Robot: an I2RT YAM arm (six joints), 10 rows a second.
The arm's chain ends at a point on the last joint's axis. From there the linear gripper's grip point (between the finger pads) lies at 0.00 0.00 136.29 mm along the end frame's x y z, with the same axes.
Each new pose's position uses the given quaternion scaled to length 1; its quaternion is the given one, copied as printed.
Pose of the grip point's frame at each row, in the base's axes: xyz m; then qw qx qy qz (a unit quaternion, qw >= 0):
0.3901, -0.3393, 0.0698, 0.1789, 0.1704, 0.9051, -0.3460
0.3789, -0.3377, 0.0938, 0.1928, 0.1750, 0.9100, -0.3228
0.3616, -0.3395, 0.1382, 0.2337, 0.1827, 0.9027, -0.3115
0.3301, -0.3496, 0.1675, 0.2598, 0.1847, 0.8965, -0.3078
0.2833, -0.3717, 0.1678, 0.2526, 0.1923, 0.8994, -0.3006
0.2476, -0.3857, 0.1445, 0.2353, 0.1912, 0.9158, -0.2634
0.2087, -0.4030, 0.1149, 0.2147, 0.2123, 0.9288, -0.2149
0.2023, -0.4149, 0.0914, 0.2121, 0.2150, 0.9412, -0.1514
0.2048, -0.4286, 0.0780, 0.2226, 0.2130, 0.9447, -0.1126
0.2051, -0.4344, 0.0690, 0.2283, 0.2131, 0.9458, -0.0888
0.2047, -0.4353, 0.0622, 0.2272, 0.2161, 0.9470, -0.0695
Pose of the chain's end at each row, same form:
0.3620, -0.2456, 0.1647, 0.1789, 0.1704, 0.9051, -0.3460
0.3465, -0.2484, 0.1916, 0.1928, 0.1750, 0.9100, -0.3228
0.3196, -0.2512, 0.2331, 0.2337, 0.1827, 0.9027, -0.3115
0.2821, -0.2613, 0.2596, 0.2598, 0.1847, 0.8965, -0.3078
0.2371, -0.2848, 0.2621, 0.2526, 0.1923, 0.8994, -0.3006
0.2026, -0.3077, 0.2468, 0.2353, 0.1912, 0.9158, -0.2634
0.1668, -0.3362, 0.2260, 0.2147, 0.2123, 0.9288, -0.2149
0.1568, -0.3636, 0.2092, 0.2121, 0.2150, 0.9412, -0.1514
0.1540, -0.3867, 0.1973, 0.2226, 0.2130, 0.9447, -0.1126
0.1514, -0.3982, 0.1889, 0.2283, 0.2131, 0.9458, -0.0888
0.1501, -0.4040, 0.1831, 0.2272, 0.2161, 0.9470, -0.0695

